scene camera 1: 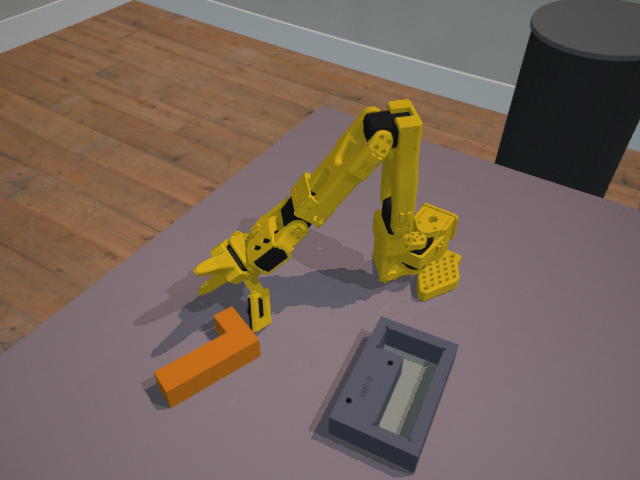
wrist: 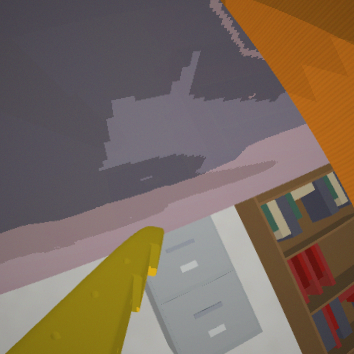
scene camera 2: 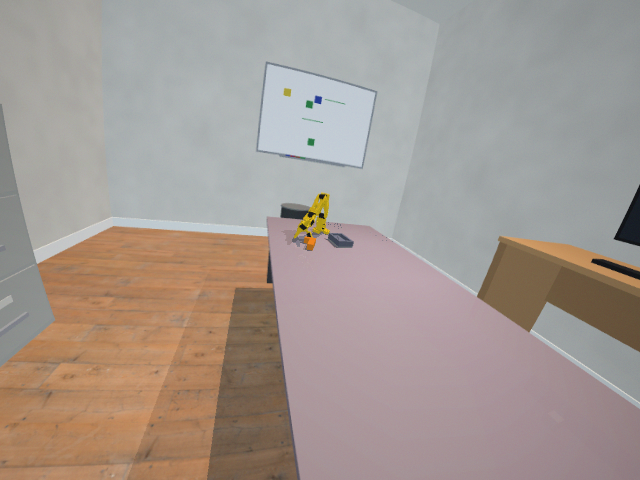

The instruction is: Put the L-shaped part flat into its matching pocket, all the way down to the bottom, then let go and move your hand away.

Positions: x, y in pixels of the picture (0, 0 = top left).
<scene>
an orange L-shaped part (scene camera 1: 236, 346): on the table
</scene>
